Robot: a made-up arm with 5 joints.
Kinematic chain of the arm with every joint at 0, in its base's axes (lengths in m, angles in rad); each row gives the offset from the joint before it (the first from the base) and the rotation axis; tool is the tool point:
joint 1: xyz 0 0 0.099 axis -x
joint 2: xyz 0.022 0 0.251 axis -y
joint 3: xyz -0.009 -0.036 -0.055 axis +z
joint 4: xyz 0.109 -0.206 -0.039 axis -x
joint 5: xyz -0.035 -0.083 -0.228 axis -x
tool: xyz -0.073 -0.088 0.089
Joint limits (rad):
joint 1: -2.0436..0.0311
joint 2: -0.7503..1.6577
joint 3: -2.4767..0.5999
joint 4: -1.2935..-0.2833
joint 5: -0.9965..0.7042
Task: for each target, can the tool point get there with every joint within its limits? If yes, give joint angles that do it. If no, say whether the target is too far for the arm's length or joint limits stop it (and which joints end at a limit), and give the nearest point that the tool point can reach.
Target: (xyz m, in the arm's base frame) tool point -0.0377 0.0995 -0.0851
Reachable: yes | joints -1.7713 0.4390 -0.8286 -0.6321 0.4358
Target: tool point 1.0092 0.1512 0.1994
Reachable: no: too far | nearest point 0.4560 0.1179 0.1923 | short by 0.554 m
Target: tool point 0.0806 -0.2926 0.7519
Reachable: no: joint limits stop it (at a limit: joint 1, joint 2, joint 3, joint 4) | nearest point 0.2517 -0.2757 0.5450 | short by 0.269 m
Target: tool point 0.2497 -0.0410 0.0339
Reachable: yes | joints -1.2260 1.3340 -1.3446 -1.0757 0.2768
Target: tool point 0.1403 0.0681 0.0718
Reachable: yes | joints -1.4369 0.9917 -1.6683 -0.9270 0.3124
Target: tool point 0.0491 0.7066 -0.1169
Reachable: no: joint limits stop it (at a limit: joint 1, joint 4, joint 5) | nearest point 0.0374 0.3112 -0.0823 | short by 0.397 m
